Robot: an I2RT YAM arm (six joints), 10 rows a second.
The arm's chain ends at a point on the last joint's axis. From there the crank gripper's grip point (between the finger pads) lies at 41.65 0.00 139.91 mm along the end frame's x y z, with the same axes.
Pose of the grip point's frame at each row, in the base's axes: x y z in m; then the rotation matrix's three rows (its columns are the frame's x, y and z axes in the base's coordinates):
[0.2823, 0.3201, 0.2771], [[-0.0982, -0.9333, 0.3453], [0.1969, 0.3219, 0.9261], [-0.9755, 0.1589, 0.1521]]
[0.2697, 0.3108, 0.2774], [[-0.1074, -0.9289, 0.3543], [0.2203, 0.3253, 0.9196], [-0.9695, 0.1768, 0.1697]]
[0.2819, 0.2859, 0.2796], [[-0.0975, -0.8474, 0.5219], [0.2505, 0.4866, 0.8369], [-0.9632, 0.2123, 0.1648]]
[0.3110, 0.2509, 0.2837], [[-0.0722, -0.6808, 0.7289], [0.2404, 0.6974, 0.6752], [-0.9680, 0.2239, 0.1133]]
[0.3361, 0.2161, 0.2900], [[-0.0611, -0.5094, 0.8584], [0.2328, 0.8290, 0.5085], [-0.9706, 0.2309, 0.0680]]
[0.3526, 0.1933, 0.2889], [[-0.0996, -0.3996, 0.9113], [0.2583, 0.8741, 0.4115], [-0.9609, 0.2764, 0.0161]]
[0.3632, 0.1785, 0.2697], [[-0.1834, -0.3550, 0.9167], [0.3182, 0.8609, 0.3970], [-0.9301, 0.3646, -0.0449]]
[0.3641, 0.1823, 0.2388], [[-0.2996, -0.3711, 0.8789], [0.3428, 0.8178, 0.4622], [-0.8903, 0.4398, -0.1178]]
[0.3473, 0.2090, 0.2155], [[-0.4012, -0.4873, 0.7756], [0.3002, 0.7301, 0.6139], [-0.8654, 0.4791, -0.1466]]
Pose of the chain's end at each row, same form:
[0.2381, 0.1823, 0.2964], [[-0.0982, -0.9333, 0.3453], [0.1969, 0.3219, 0.9261], [-0.9755, 0.1589, 0.1521]]
[0.2246, 0.1730, 0.2940], [[-0.1074, -0.9289, 0.3543], [0.2203, 0.3253, 0.9196], [-0.9695, 0.1768, 0.1697]]
[0.2129, 0.1584, 0.2967], [[-0.0975, -0.8474, 0.5219], [0.2505, 0.4866, 0.8369], [-0.9632, 0.2123, 0.1648]]
[0.2120, 0.1464, 0.3082], [[-0.0722, -0.6808, 0.7289], [0.2404, 0.6974, 0.6752], [-0.9680, 0.2239, 0.1133]]
[0.2185, 0.1353, 0.3209], [[-0.0611, -0.5094, 0.8584], [0.2328, 0.8290, 0.5085], [-0.9706, 0.2309, 0.0680]]
[0.2292, 0.1250, 0.3267], [[-0.0996, -0.3996, 0.9113], [0.2583, 0.8741, 0.4115], [-0.9609, 0.2764, 0.0161]]
[0.2426, 0.1097, 0.3147], [[-0.1834, -0.3550, 0.9167], [0.3182, 0.8609, 0.3970], [-0.9301, 0.3646, -0.0449]]
[0.2536, 0.1034, 0.2924], [[-0.2996, -0.3711, 0.8789], [0.3428, 0.8178, 0.4622], [-0.8903, 0.4398, -0.1178]]
[0.2555, 0.1106, 0.2721], [[-0.4012, -0.4873, 0.7756], [0.3002, 0.7301, 0.6139], [-0.8654, 0.4791, -0.1466]]

